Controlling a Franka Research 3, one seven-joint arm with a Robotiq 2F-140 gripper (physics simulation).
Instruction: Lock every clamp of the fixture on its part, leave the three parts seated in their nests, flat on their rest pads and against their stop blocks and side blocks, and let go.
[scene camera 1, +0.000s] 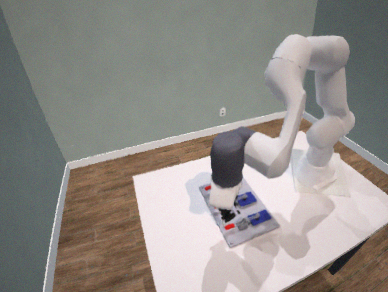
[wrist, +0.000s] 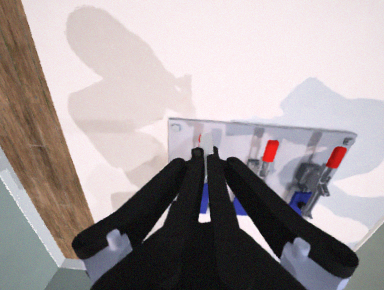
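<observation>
The grey fixture plate (scene camera 1: 255, 234) (wrist: 230, 128) lies on the table with three toggle clamps. The near clamp's red handle (scene camera 1: 229, 227) (wrist: 200, 138) is partly behind the fingertips in the wrist view. The middle red handle (wrist: 270, 150) is hidden in the scene view. The far red handle (scene camera 1: 208, 188) (wrist: 336, 157) points to the plate's outer edge. Blue parts show at the near nest (scene camera 1: 259, 217) (wrist: 204, 199), middle nest (scene camera 1: 246, 199) (wrist: 240, 206) and far nest (wrist: 301, 201). Their seating and whether the clamps are locked cannot be told. My gripper (scene camera 1: 227, 215) (wrist: 206, 141) is shut and empty, over the plate by the near clamp.
The white table (scene camera 1: 175, 240) (wrist: 240, 60) surrounds the plate. The robot's base (scene camera 1: 316, 175) stands at the table's right side in the scene view. Corner bolts (wrist: 175, 128) show on the plate. Wooden floor (scene camera 1: 100, 225) (wrist: 35, 135) lies beyond the table edge.
</observation>
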